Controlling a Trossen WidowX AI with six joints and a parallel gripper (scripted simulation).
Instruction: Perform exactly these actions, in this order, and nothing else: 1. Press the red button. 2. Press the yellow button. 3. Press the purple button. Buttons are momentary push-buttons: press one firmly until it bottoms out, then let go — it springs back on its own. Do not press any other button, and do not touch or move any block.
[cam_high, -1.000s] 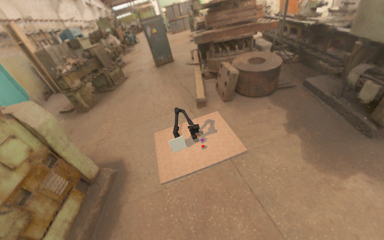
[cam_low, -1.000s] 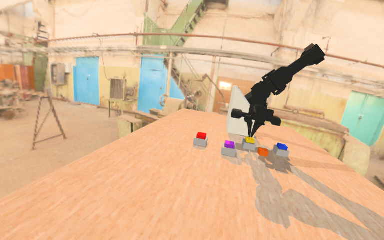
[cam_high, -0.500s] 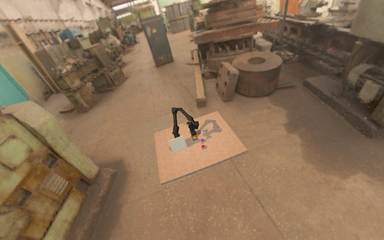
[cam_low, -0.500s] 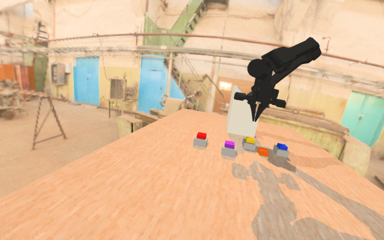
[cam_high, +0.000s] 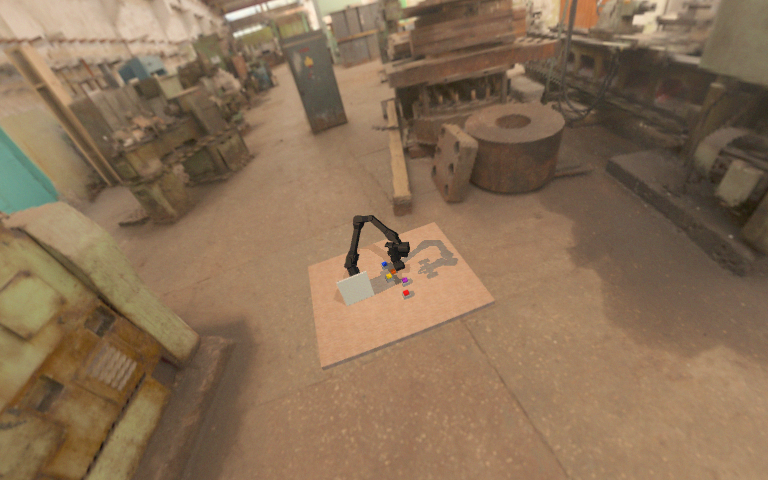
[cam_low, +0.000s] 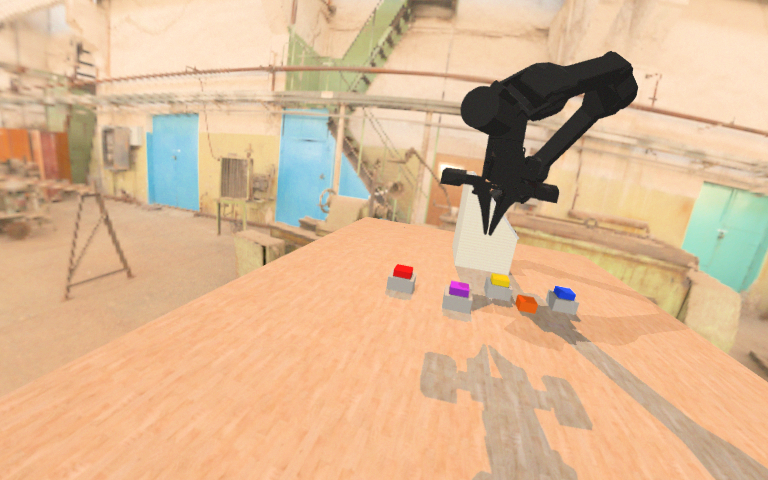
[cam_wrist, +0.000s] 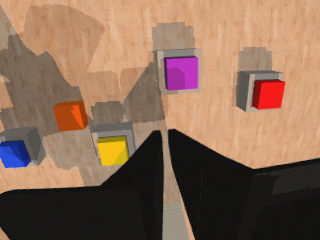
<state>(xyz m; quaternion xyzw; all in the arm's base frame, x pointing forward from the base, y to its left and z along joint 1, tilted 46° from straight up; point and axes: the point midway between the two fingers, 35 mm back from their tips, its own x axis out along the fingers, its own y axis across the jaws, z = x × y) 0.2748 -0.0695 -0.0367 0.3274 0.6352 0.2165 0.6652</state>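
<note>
Right now the purple button is 10 cm below my gripper tip, 3 cm to the right of it and 2 cm ahead of it. The rest, counted from my gripper tip: yellow button: 10 cm below, 6 cm to the left, 6 cm behind; red button: 13 cm to the right, 10 cm below, 3 cm behind; orange block: 12 cm below, 11 cm to the left, 1 cm behind.
</note>
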